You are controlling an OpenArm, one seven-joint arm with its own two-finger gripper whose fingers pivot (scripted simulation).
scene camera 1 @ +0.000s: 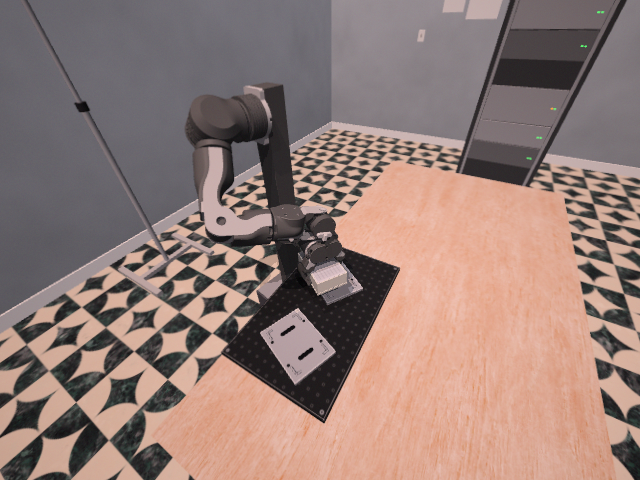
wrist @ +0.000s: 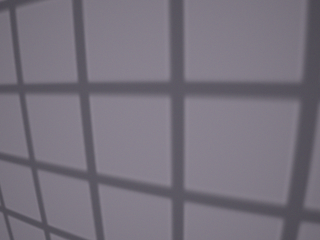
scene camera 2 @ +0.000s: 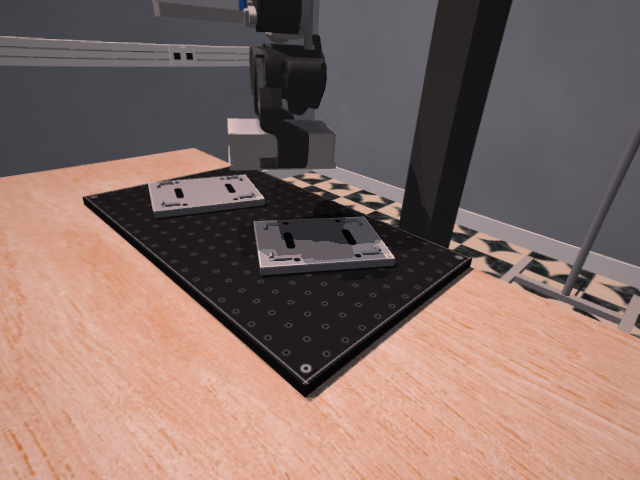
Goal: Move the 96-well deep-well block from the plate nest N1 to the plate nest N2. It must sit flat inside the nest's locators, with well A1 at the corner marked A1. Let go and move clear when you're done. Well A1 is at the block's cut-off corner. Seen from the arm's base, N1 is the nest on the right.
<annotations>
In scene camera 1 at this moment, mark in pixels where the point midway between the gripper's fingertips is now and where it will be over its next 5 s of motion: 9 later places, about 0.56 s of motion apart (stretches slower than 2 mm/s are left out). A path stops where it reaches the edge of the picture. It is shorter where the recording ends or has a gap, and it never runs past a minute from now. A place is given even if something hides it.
My gripper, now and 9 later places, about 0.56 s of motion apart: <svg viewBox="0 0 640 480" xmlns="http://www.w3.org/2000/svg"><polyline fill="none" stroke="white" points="321,272 330,258 334,253 334,252 332,255 331,263 331,271 331,274 333,273 332,273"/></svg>
</annotations>
